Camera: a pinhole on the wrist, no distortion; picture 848 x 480 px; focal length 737.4 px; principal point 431.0 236.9 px. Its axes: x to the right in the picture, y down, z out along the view. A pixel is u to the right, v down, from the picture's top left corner.
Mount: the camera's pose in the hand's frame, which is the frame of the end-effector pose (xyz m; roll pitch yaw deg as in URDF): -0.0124 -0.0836 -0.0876 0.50 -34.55 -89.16
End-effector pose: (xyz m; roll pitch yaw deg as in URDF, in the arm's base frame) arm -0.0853 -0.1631 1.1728 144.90 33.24 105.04
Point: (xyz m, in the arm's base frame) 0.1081 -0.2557 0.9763
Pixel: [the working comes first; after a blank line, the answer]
In the camera's frame: 0.1501 0.0076 0.3558

742 253
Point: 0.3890 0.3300 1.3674
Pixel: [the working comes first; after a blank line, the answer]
In the camera's frame: -0.5546 0.2171 0.5415

outside the picture
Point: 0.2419 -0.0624 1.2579
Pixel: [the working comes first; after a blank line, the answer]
In the camera's frame: -0.2115 -0.0143 0.4135

54 211
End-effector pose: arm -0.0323 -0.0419 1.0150 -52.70 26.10 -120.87
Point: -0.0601 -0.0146 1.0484
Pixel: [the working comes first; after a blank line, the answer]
In the camera's frame: 0.0084 -0.0092 0.0832

506 155
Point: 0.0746 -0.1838 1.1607
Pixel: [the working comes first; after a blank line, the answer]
In the camera's frame: 0.1331 0.0118 0.2915

768 267
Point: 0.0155 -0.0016 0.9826
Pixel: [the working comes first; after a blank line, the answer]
In the camera's frame: -0.0755 -0.0232 0.1377

27 113
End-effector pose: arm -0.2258 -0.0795 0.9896 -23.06 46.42 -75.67
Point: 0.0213 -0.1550 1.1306
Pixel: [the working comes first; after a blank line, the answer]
In the camera's frame: 0.0269 0.0095 0.4100

479 254
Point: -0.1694 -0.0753 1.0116
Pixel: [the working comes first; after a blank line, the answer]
In the camera's frame: -0.0301 0.0067 0.1785

307 265
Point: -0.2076 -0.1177 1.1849
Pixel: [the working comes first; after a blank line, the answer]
In the camera's frame: 0.1143 -0.0982 0.2164

outside the picture
